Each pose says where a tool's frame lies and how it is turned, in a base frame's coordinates. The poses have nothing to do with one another.
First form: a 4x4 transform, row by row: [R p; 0 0 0 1], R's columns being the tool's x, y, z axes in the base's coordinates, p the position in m. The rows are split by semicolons.
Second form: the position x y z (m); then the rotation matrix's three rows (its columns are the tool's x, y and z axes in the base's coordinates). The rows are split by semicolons. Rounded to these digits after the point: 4 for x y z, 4 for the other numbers.
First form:
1: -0.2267 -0.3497 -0.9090 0.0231; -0.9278 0.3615 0.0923 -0.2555; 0.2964 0.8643 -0.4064 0.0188; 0 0 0 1
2: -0.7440 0.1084 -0.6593 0.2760; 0.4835 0.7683 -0.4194 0.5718; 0.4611 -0.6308 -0.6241 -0.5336; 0 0 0 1
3: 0.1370 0.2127 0.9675 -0.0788; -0.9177 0.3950 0.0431 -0.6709; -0.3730 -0.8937 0.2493 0.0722; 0 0 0 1
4: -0.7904 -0.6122 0.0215 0.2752; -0.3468 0.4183 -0.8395 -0.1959; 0.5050 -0.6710 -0.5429 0.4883; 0 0 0 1
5: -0.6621 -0.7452 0.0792 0.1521; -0.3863 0.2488 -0.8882 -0.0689; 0.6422 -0.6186 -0.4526 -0.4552; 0 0 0 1
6: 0.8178 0.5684 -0.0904 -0.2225; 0.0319 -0.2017 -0.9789 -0.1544; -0.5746 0.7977 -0.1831 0.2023; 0 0 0 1
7: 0.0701 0.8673 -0.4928 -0.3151; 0.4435 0.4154 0.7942 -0.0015; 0.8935 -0.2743 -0.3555 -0.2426; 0 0 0 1
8: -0.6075 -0.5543 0.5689 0.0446; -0.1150 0.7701 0.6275 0.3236; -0.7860 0.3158 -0.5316 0.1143; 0 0 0 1
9: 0.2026 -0.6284 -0.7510 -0.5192; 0.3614 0.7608 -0.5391 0.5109; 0.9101 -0.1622 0.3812 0.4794; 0 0 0 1
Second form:
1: 0.0231 -0.2555 0.0188; -0.2267 -0.3497 -0.9090; -0.9278 0.3615 0.0923; 0.2964 0.8643 -0.4064
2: 0.2760 0.5718 -0.5336; -0.7440 0.1084 -0.6593; 0.4835 0.7683 -0.4194; 0.4611 -0.6308 -0.6241
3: -0.0788 -0.6709 0.0722; 0.1370 0.2127 0.9675; -0.9177 0.3950 0.0431; -0.3730 -0.8937 0.2493
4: 0.2752 -0.1959 0.4883; -0.7904 -0.6122 0.0215; -0.3468 0.4183 -0.8395; 0.5050 -0.6710 -0.5429
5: 0.1521 -0.0689 -0.4552; -0.6621 -0.7452 0.0792; -0.3863 0.2488 -0.8882; 0.6422 -0.6186 -0.4526
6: -0.2225 -0.1544 0.2023; 0.8178 0.5684 -0.0904; 0.0319 -0.2017 -0.9789; -0.5746 0.7977 -0.1831
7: -0.3151 -0.0015 -0.2426; 0.0701 0.8673 -0.4928; 0.4435 0.4154 0.7942; 0.8935 -0.2743 -0.3555
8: 0.0446 0.3236 0.1143; -0.6075 -0.5543 0.5689; -0.1150 0.7701 0.6275; -0.7860 0.3158 -0.5316
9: -0.5192 0.5109 0.4794; 0.2026 -0.6284 -0.7510; 0.3614 0.7608 -0.5391; 0.9101 -0.1622 0.3812
